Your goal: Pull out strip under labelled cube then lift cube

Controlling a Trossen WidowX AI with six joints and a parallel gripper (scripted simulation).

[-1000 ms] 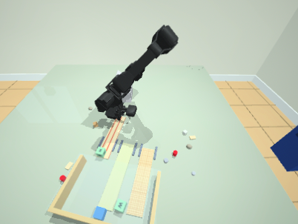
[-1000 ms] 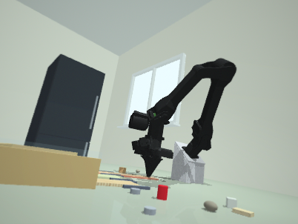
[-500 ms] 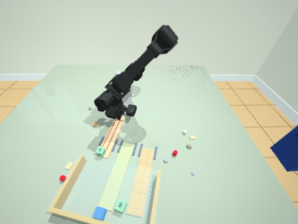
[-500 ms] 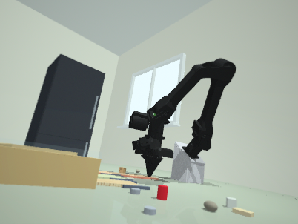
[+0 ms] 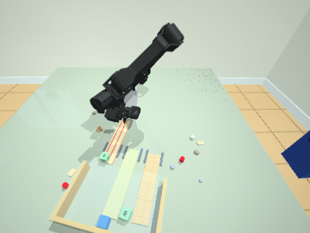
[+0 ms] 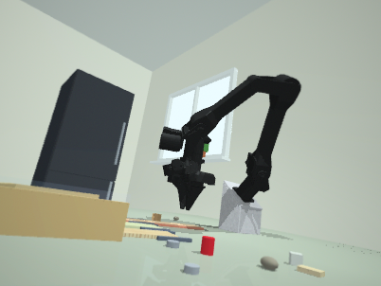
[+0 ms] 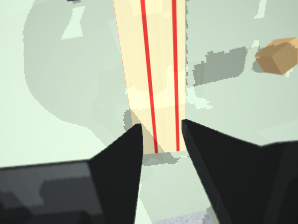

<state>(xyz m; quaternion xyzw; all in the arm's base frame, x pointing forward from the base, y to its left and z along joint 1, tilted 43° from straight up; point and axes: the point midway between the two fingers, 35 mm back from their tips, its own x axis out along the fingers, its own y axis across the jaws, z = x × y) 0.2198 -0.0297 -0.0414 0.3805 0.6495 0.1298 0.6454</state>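
Right now the red-lined strip is 7 cm ahead of my gripper tip, 4 cm below it and 2 cm to the right of it.
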